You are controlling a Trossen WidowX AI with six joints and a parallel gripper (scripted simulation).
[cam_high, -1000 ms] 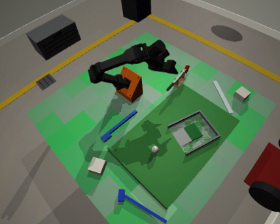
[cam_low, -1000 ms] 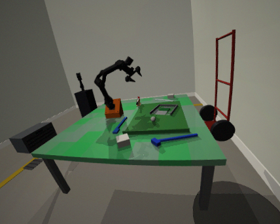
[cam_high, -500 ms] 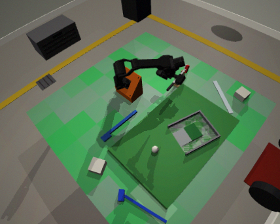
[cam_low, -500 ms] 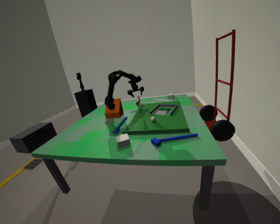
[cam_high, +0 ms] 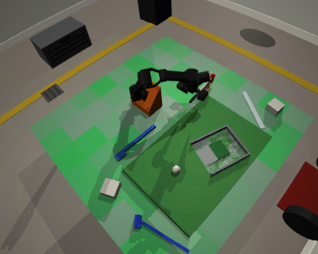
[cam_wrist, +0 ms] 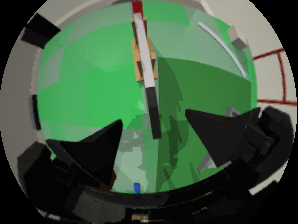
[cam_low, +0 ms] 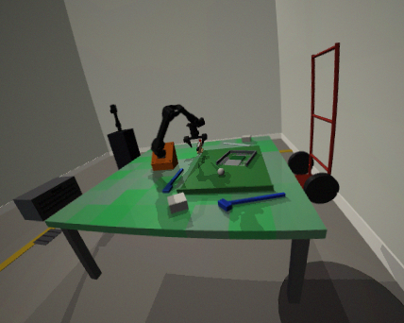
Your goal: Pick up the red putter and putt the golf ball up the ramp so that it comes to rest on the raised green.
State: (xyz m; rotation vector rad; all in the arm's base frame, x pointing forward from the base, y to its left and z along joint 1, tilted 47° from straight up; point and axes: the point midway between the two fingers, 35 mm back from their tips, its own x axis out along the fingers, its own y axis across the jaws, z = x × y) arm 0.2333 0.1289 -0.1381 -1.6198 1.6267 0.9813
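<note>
My gripper tip is now 11 cm to the right of the red putter, 2 cm above it and 1 cm past it. From my gripper tip the other things lie so: small wooden stand: 13 cm to the left, 4 cm below, 1 cm behind; then dark green putting mat: 25 cm to the right, 25 cm ahead, 8 cm below; then white golf ball: 42 cm to the right, 21 cm ahead, 5 cm below.
</note>
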